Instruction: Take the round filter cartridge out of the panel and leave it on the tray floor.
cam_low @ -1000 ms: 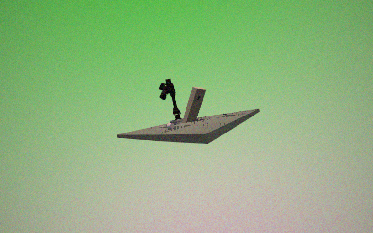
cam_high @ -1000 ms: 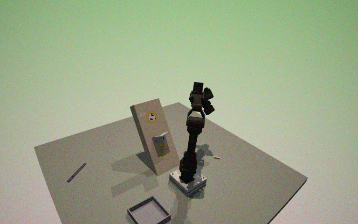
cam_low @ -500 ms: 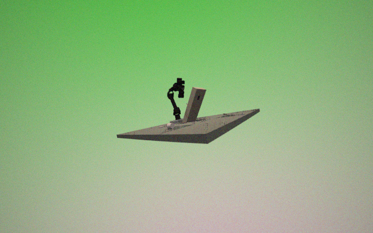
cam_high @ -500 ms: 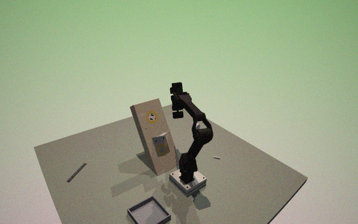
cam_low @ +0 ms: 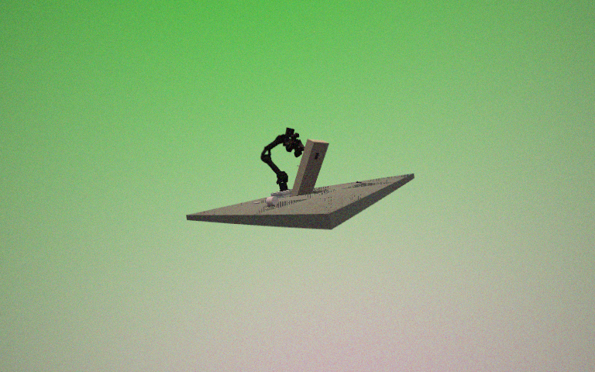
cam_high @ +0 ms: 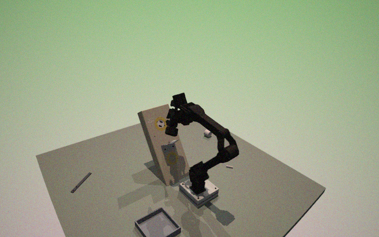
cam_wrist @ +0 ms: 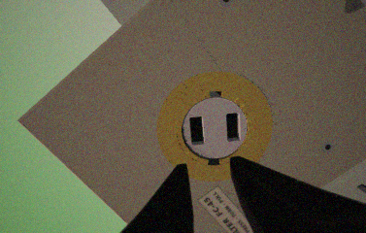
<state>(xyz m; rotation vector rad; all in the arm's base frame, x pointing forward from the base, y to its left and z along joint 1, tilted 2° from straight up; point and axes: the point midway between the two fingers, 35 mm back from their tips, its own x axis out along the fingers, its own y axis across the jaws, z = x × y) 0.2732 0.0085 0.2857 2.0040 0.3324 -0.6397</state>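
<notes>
Right now my gripper tip is 60 mm short of the round white filter cartridge, 10 mm to the right of it and 50 mm above it. Round my gripper tip: grey tray 360 mm behind, 280 mm to the left, 310 mm below.
</notes>
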